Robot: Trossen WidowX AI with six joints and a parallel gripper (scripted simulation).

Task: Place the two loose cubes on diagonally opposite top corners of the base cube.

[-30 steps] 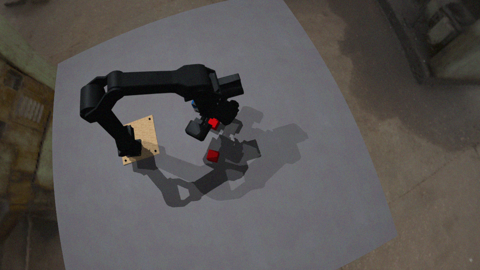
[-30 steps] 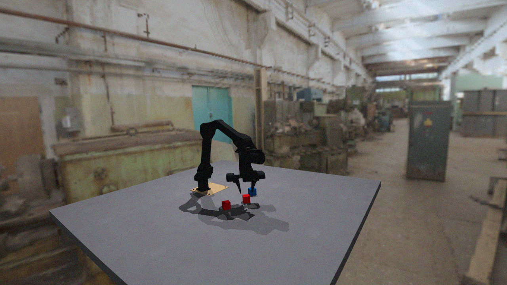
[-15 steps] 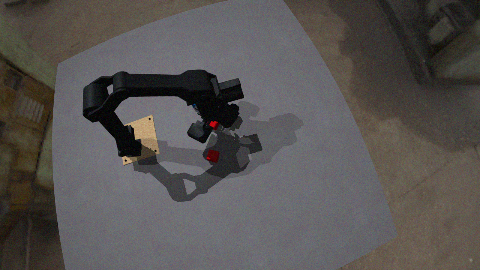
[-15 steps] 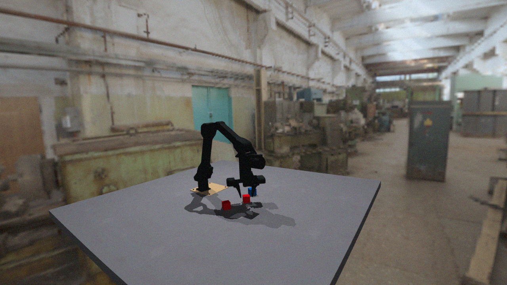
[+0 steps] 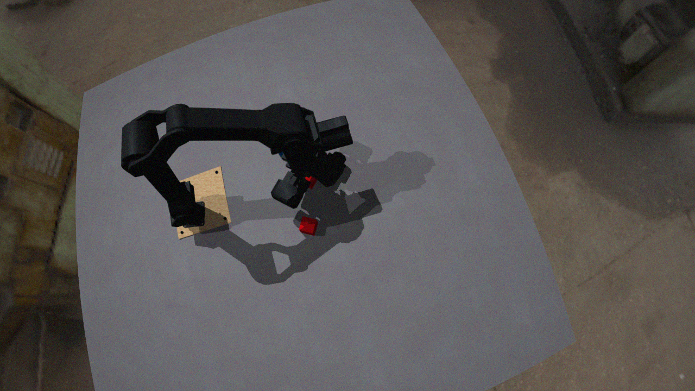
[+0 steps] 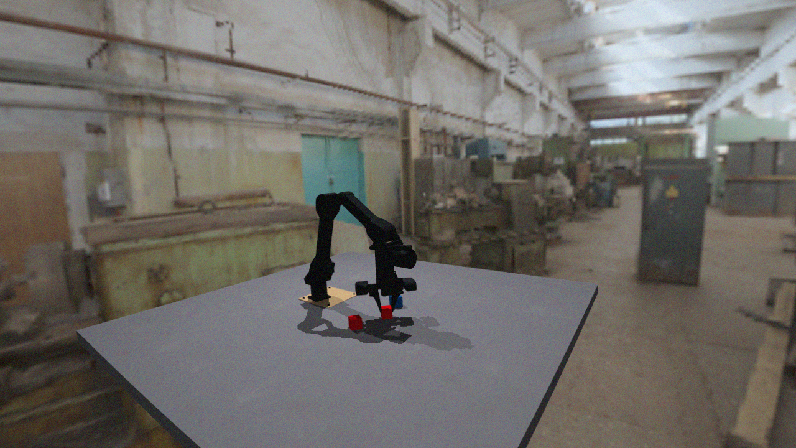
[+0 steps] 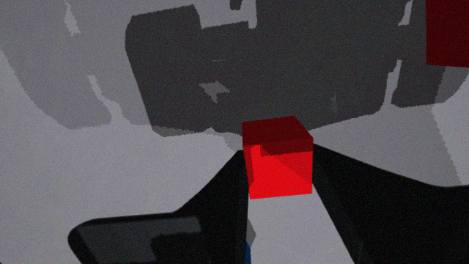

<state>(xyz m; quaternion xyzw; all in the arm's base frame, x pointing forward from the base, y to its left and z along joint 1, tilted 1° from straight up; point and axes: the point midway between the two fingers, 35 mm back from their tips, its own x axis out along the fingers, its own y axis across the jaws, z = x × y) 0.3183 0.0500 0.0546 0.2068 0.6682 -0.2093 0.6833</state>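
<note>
My gripper tip is 50 mm past the blue cube and 90 mm to the right of it.
</note>
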